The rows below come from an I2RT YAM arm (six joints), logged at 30 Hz.
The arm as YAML. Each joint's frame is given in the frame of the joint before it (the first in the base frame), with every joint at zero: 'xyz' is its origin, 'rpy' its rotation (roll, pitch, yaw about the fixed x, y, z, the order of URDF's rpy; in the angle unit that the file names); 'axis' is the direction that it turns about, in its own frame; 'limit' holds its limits. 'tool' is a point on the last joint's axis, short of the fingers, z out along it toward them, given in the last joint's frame.
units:
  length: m
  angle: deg
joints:
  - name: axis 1
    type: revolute
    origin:
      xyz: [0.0, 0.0, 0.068]
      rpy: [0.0, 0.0, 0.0]
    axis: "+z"
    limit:
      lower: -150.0
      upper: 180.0
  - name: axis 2
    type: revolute
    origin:
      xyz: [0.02, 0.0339, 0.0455]
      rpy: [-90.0, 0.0, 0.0]
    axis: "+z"
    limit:
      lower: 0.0
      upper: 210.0
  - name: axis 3
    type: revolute
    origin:
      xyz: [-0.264, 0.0, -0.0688]
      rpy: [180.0, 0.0, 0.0]
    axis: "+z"
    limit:
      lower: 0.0
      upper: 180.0
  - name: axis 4
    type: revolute
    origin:
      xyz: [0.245, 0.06, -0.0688]
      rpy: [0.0, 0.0, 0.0]
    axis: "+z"
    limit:
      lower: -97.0
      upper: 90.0
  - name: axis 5
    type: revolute
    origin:
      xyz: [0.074, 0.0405, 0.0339]
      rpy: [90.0, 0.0, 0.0]
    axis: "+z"
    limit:
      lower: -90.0
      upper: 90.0
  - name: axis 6
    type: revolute
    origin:
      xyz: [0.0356, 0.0, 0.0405]
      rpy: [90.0, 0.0, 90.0]
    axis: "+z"
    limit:
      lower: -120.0
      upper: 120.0
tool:
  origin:
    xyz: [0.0, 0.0, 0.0]
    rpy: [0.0, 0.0, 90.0]
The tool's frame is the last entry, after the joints.
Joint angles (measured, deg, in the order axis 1, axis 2, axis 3, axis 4, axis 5, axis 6), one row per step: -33.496, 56.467, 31.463, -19.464, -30.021, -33.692; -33.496, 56.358, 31.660, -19.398, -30.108, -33.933; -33.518, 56.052, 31.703, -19.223, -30.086, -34.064; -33.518, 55.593, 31.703, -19.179, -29.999, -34.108; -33.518, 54.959, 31.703, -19.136, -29.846, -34.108; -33.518, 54.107, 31.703, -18.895, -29.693, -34.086; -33.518, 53.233, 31.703, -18.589, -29.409, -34.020; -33.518, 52.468, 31.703, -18.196, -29.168, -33.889; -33.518, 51.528, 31.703, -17.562, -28.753, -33.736; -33.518, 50.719, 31.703, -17.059, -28.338, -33.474; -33.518, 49.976, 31.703, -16.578, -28.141, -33.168; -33.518, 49.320, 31.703, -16.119, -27.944, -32.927; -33.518, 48.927, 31.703, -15.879, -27.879, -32.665; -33.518, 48.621, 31.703, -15.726, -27.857, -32.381; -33.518, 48.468, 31.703, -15.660, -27.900, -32.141; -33.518, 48.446, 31.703, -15.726, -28.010, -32.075; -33.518, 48.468, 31.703, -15.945, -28.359, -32.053; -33.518, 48.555, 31.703, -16.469, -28.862, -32.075; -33.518, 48.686, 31.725, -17.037, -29.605, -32.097
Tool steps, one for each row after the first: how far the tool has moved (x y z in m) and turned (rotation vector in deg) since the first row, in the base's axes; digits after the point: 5 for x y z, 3 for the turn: 0.00027, -0.00012, 0.00155, -0.346, -0.362, 0.208; 0.00005, -0.00008, 0.00296, -0.753, -0.800, 0.248; -0.00059, 0.00029, 0.00441, -1.117, -1.188, 0.211; -0.00151, 0.00080, 0.00638, -1.579, -1.693, 0.099; -0.00259, 0.00141, 0.00926, -2.253, -2.544, -0.030; -0.00369, 0.00196, 0.01227, -3.010, -3.418, -0.283; -0.00457, 0.00238, 0.01507, -3.674, -4.289, -0.545; -0.00557, 0.00278, 0.01871, -4.638, -5.447, -0.955; -0.00654, 0.00315, 0.02177, -5.361, -6.388, -1.430; -0.00744, 0.00361, 0.02464, -5.875, -7.337, -1.763; -0.00824, 0.00401, 0.02723, -6.379, -8.201, -2.059; -0.00876, 0.00431, 0.02873, -6.534, -8.706, -2.258; -0.00920, 0.00459, 0.02985, -6.553, -9.079, -2.433; -0.00942, 0.00477, 0.03041, -6.446, -9.272, -2.531; -0.00951, 0.00490, 0.03039, -6.310, -9.270, -2.480; -0.00961, 0.00520, 0.03004, -5.980, -9.182, -2.217; -0.00984, 0.00568, 0.02906, -5.407, -8.835, -1.811; -0.01000, 0.00626, 0.02807, -4.667, -8.515, -1.221
